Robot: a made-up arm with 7 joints.
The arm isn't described. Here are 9 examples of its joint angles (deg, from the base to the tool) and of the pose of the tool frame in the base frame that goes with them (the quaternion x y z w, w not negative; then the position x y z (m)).
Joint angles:
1: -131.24 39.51 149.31 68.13 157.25 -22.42 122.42
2: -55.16 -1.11 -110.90 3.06 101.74 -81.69 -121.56
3: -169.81 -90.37 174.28 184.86 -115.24 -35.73 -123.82
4: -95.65 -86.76 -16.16 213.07 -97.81 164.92 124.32
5: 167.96 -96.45 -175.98 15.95 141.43 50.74 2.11
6: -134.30 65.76 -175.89 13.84 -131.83 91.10 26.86
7: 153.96 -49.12 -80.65 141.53 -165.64 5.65 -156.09
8: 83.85 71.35 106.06 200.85 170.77 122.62 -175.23
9: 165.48 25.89 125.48 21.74 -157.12 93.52 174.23
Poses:
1: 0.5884 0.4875 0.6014 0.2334 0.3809 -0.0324 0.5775
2: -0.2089 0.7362 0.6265 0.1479 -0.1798 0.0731 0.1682
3: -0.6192 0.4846 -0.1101 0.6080 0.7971 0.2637 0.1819
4: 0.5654 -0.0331 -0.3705 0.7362 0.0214 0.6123 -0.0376
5: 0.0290 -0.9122 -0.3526 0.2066 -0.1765 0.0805 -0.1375
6: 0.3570 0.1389 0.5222 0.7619 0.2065 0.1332 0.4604
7: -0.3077 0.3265 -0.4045 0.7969 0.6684 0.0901 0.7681
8: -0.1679 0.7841 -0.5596 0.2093 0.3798 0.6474 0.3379
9: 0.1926 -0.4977 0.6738 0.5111 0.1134 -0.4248 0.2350
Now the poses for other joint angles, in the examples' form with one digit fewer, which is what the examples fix.
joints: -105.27 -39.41 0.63 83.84 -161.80 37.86 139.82
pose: 0.077 -0.182 0.395 0.897 -0.057 -0.237 0.892
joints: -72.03 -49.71 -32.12 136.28 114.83 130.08 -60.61
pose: 0.589 0.557 0.514 0.281 -0.156 0.388 0.893
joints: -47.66 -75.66 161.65 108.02 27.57 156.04 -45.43
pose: 0.143 0.487 -0.745 0.433 -0.317 0.467 -0.110
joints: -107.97 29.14 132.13 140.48 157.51 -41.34 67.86
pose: 0.358 0.423 0.548 0.626 0.248 -0.244 0.895
